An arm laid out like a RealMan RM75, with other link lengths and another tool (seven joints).
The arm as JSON. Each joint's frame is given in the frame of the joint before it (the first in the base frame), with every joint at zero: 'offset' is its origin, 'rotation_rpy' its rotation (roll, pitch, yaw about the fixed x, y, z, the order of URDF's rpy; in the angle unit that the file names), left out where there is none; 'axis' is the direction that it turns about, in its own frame. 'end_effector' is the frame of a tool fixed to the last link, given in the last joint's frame.
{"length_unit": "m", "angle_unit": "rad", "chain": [
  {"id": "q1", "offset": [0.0, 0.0, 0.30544], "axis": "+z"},
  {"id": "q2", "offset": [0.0, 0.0, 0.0], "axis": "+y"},
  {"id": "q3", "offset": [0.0, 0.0, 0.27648], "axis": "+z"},
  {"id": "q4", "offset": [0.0, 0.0, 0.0], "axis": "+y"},
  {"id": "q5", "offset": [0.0, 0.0, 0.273], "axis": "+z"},
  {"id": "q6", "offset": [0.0, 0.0, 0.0], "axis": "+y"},
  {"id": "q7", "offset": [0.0, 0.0, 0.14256], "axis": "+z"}
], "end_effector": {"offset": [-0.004, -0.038, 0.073], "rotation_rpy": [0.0, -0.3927, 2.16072]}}
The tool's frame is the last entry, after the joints.
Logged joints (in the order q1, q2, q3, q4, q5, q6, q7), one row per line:
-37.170 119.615 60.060 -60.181 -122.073 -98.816 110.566
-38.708 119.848 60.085 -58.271 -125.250 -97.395 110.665
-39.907 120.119 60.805 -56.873 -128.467 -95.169 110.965
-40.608 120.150 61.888 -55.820 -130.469 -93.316 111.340
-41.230 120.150 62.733 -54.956 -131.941 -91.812 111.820
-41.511 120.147 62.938 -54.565 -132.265 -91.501 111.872
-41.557 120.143 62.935 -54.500 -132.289 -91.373 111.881
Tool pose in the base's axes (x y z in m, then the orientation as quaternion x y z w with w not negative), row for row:
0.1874 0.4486 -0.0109 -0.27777 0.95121 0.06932 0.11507
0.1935 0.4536 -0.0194 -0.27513 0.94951 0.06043 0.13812
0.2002 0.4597 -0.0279 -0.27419 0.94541 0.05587 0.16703
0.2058 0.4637 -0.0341 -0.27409 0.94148 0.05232 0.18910
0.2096 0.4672 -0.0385 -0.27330 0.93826 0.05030 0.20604
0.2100 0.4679 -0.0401 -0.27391 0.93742 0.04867 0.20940
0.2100 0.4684 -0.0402 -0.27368 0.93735 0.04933 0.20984
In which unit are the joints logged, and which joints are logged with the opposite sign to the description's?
The joints are logged in degrees. Opposite sign: q1, q3.
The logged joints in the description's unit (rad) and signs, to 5 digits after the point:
0.64874 2.08768 -1.04824 -1.05036 -2.13058 -1.72466 1.92974
0.67558 2.09174 -1.04868 -1.01702 -2.18602 -1.69986 1.93147
0.69651 2.09647 -1.06125 -0.99262 -2.24217 -1.66101 1.93670
0.70874 2.09701 -1.08015 -0.97424 -2.27711 -1.62867 1.94325
0.71960 2.09701 -1.09490 -0.95916 -2.30280 -1.60242 1.95163
0.72450 2.09696 -1.09848 -0.95234 -2.30846 -1.59699 1.95253
0.72531 2.09689 -1.09842 -0.95120 -2.30888 -1.59476 1.95269

